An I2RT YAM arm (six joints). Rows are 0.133 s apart.
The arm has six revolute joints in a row. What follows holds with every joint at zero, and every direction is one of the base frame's.
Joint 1 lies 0.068 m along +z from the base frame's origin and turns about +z.
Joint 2 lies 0.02 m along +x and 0.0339 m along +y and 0.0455 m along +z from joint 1 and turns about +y.
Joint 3 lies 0.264 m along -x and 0.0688 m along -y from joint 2 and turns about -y.
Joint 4 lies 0.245 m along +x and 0.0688 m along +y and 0.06 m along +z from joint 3 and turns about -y.
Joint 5 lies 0.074 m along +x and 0.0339 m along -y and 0.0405 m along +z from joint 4 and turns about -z.
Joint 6 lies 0.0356 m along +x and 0.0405 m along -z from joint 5 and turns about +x.
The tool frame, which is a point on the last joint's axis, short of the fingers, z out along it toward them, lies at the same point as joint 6; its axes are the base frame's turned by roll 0, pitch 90 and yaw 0 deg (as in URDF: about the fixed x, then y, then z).
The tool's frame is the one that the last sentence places.
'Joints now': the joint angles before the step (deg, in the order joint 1, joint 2, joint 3, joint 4, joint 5, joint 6). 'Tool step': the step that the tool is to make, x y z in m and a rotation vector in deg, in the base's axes. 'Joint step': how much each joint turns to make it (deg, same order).
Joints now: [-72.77 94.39 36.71 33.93 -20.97 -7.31]
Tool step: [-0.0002 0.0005 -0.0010 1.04 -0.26 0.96]
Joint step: [-0.13 0.00 0.12 -1.02 -1.23 0.06]
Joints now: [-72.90 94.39 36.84 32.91 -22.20 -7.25]
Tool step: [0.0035 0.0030 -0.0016 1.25 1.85 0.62]
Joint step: [0.85 -0.42 0.22 -2.85 0.81 -1.24]
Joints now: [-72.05 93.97 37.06 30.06 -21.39 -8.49]
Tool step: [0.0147 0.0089 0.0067 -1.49 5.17 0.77]
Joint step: [3.58 -2.27 0.53 -4.33 4.98 -3.65]
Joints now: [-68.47 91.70 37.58 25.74 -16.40 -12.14]
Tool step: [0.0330 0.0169 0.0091 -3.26 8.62 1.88]
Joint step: [7.81 -2.06 1.59 -5.47 9.66 -5.22]
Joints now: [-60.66 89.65 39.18 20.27 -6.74 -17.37]
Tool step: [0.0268 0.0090 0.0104 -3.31 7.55 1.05]
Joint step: [5.87 -0.20 3.37 -5.01 8.32 -4.52]
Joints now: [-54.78 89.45 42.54 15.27 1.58 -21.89]
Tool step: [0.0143 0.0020 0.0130 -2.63 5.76 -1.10]
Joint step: [2.96 -0.14 3.73 -4.93 6.74 -3.09]
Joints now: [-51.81 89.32 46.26 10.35 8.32 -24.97]
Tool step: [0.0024 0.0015 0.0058 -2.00 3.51 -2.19]
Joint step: [1.01 -0.49 1.07 -1.89 4.85 -1.65]
